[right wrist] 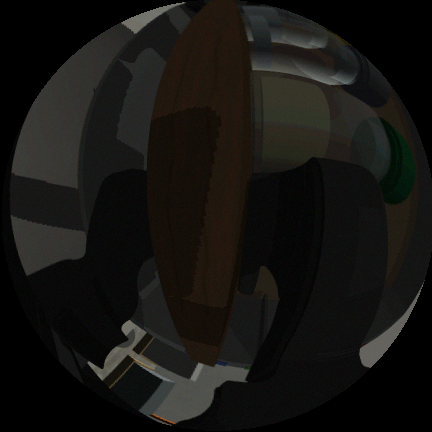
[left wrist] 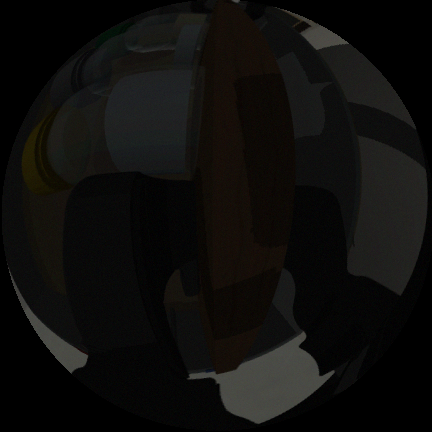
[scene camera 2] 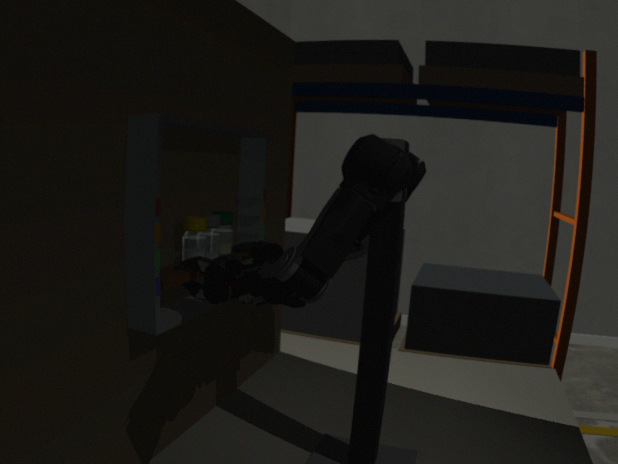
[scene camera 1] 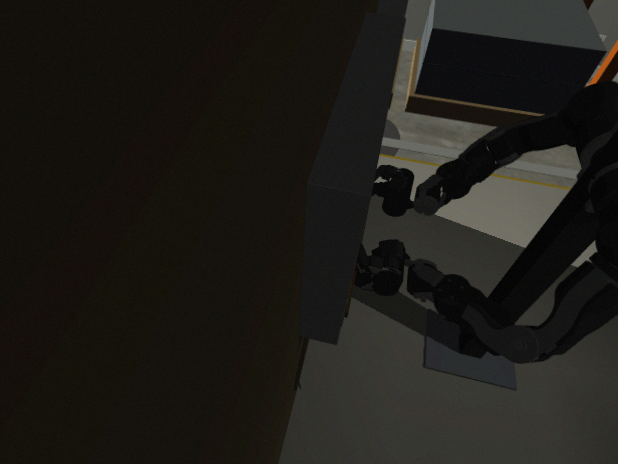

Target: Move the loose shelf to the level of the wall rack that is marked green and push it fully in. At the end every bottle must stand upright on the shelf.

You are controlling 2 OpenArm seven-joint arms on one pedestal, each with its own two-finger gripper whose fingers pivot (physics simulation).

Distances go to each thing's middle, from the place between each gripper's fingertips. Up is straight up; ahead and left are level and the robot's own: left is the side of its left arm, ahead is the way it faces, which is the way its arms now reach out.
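Scene:
Starting with the yellow-capped bottle (left wrist: 147, 119), my left hand is 6 cm to the left of it and 6 cm below it. The rack frame (scene camera 1: 338, 191) is 1 cm ahead of that same left hand, 11 cm to the right of it and 11 cm above it, while the brown wooden shelf (right wrist: 198, 167) is 11 cm to the right of my left hand.
My right gripper is 14 cm to the right of the brown wooden shelf. Counting from my right hand, I find the rack frame 14 cm to the left, 1 cm ahead and 11 cm above, and the yellow-capped bottle 19 cm to the left and 6 cm above.

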